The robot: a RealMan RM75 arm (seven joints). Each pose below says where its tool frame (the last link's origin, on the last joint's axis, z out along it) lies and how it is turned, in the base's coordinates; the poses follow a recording.
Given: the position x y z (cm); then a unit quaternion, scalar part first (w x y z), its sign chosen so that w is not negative.
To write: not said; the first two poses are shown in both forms.
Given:
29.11, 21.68, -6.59, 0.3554, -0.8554, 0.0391, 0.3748
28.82, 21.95, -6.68, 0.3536, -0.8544, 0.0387, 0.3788
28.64, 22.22, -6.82, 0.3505, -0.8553, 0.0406, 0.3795
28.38, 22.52, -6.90, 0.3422, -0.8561, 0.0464, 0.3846
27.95, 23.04, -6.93, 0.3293, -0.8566, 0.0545, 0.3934
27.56, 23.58, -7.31, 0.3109, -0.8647, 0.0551, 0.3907
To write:
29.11, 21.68, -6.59, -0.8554, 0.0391, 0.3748, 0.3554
28.82, 21.95, -6.68, -0.8544, 0.0387, 0.3788, 0.3536
28.64, 22.22, -6.82, -0.8553, 0.0406, 0.3795, 0.3505
28.38, 22.52, -6.90, -0.8561, 0.0464, 0.3846, 0.3422
27.95, 23.04, -6.93, -0.8566, 0.0545, 0.3934, 0.3293
27.56, 23.58, -7.31, -0.8647, 0.0551, 0.3907, 0.3109

